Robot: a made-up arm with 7 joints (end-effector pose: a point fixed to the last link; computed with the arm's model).
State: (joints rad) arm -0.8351 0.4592 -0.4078 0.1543 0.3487 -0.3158 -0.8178
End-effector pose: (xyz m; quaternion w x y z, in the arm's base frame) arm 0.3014 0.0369 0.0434 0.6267 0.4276 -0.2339 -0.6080
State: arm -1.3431 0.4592 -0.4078 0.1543 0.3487 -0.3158 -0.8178
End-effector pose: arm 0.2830 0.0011 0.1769 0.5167 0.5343 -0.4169 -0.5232
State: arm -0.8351 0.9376 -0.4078 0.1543 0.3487 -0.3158 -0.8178
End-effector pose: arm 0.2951 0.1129 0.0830 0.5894 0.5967 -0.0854 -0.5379
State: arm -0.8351 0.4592 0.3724 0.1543 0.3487 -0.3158 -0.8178
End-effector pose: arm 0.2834 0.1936 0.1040 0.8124 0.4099 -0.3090 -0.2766
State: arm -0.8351 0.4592 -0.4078 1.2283 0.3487 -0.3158 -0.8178
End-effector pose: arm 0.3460 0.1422 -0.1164 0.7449 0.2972 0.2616 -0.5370
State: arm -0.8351 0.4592 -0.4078 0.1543 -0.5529 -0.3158 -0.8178
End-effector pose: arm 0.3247 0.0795 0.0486 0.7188 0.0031 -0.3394 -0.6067
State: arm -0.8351 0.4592 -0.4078 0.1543 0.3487 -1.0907 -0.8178
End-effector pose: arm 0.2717 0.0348 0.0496 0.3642 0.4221 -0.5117 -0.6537
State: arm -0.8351 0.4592 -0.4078 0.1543 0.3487 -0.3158 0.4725
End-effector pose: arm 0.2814 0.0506 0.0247 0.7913 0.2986 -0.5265 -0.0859
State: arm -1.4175 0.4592 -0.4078 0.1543 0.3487 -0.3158 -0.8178
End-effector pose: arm 0.2745 -0.0034 0.1952 0.4976 0.5472 -0.4417 -0.5079
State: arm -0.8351 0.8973 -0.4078 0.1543 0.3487 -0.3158 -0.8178
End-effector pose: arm 0.2965 0.1073 0.0786 0.5938 0.5836 -0.0982 -0.5451
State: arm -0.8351 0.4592 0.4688 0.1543 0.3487 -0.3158 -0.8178
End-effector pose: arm 0.2738 0.2127 0.1059 0.8272 0.4033 -0.3152 -0.2316
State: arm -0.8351 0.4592 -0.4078 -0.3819 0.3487 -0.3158 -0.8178
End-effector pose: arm 0.2174 0.0265 0.0998 0.4974 0.4487 -0.4651 -0.5787
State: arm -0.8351 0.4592 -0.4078 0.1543 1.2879 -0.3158 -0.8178
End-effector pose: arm 0.2959 0.0098 0.0008 0.3982 0.7778 -0.0747 -0.4804
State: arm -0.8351 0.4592 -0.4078 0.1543 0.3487 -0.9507 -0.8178
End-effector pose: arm 0.2772 0.0337 0.0494 0.4169 0.4279 -0.4661 -0.6526
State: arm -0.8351 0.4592 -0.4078 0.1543 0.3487 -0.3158 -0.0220
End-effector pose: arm 0.2885 0.0491 0.0349 0.7650 0.3665 -0.4345 -0.3028
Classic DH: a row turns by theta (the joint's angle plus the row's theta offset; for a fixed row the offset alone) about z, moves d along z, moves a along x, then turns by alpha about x. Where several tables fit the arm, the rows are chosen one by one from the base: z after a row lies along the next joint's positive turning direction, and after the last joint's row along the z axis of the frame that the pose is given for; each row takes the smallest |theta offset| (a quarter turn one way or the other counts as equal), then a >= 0, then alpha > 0; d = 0 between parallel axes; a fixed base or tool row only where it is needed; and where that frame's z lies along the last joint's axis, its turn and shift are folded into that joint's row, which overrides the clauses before.
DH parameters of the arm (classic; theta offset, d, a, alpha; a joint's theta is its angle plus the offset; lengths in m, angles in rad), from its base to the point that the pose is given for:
base (fixed): -0.071 0.0675 0.0232 -1.3004
joint 1: -1.3111 0.0471 -0.0007 -1.5708
joint 2: 1.2915 -0.0028 -0.0357 1.5708
joint 3: 1.5708 -0.2072 0.031 -1.5708
joint 4: -1.5708 0.0196 0.0012 -1.5708
joint 5: 0 0.1474 0.0329 1.5708
joint 6: 1.5708 -0.0011 0.0321 1.5708
joint 7: 1.5708 -0.0425 0.0222 -0.2501
tool (fixed): -1.5706 0.0502 0 0

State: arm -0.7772 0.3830 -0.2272 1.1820 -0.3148 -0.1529 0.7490
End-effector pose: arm 0.3087 0.1606 -0.1146 0.9052 0.2394 0.0788 0.3421
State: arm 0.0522 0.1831 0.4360 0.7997 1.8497 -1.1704 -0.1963
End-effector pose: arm 0.0745 0.1587 -0.2441 0.6245 0.3355 0.1048 -0.6974
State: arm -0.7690 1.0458 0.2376 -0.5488 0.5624 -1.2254 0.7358
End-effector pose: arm 0.1538 0.1369 0.1518 0.1283 0.2812 -0.9299 -0.1994
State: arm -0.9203 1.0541 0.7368 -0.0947 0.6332 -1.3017 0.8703
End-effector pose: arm 0.1434 0.2255 0.2047 0.0794 0.3830 -0.9151 0.0981
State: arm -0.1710 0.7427 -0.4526 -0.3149 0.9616 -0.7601 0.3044
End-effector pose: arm 0.1581 0.0856 -0.0512 0.5584 0.4247 -0.5512 -0.4515
